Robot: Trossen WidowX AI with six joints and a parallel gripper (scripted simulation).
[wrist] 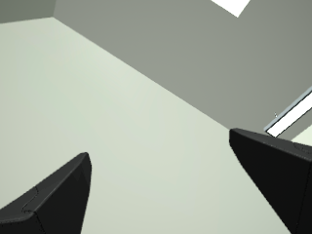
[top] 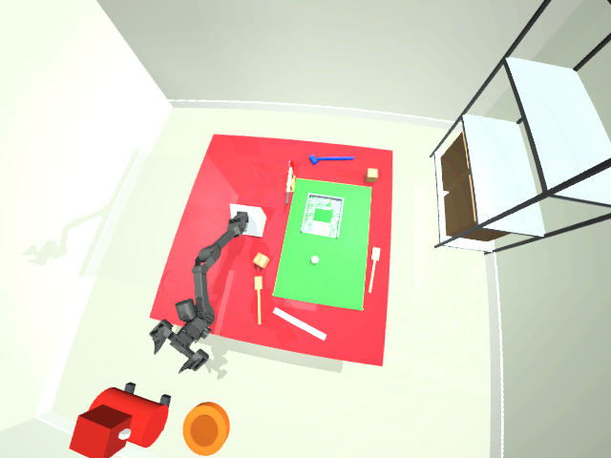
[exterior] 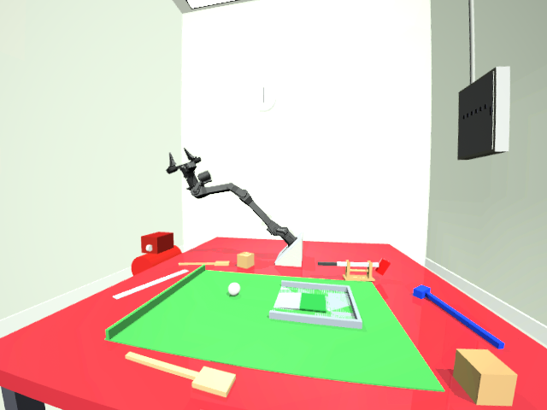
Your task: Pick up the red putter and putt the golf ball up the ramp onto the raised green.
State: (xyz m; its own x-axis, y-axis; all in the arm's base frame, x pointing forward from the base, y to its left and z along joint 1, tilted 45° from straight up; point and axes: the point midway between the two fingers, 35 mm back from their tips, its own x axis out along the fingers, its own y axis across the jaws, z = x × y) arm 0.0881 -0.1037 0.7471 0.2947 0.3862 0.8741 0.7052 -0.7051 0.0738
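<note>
My gripper tip is 88 cm to the right of the red putter, 53 cm above it and 15 cm short of it. Also, from my gripper tip: white golf ball 56 cm below, 43 cm to the left, 35 cm ahead; then green mat 58 cm below, 56 cm to the left, 40 cm ahead; then white strip 58 cm below, 30 cm ahead, 8 cm to the left.
</note>
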